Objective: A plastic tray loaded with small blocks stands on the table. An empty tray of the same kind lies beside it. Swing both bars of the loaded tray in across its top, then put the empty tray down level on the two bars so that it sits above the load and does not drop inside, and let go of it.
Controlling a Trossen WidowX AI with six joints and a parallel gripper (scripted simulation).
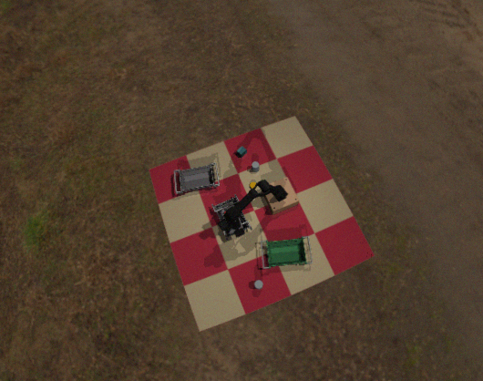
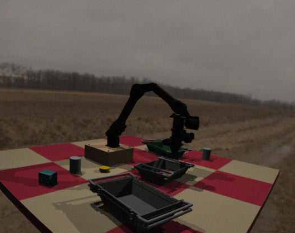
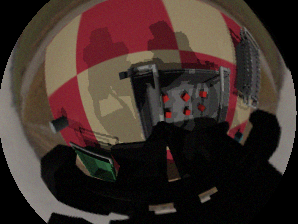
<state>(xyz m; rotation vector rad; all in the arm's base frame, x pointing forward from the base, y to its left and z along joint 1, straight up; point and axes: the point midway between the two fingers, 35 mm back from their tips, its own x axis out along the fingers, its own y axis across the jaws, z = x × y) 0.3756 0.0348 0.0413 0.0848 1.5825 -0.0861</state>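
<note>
The green tray is 320 mm to the left of my gripper tip, 200 mm behind it and 40 mm below it. The rest, counted from my gripper tip: yellow disc 270 mm behind, 230 mm to the right, 80 mm below; then teal cube 520 mm to the right, 340 mm behind, 60 mm below.
</note>
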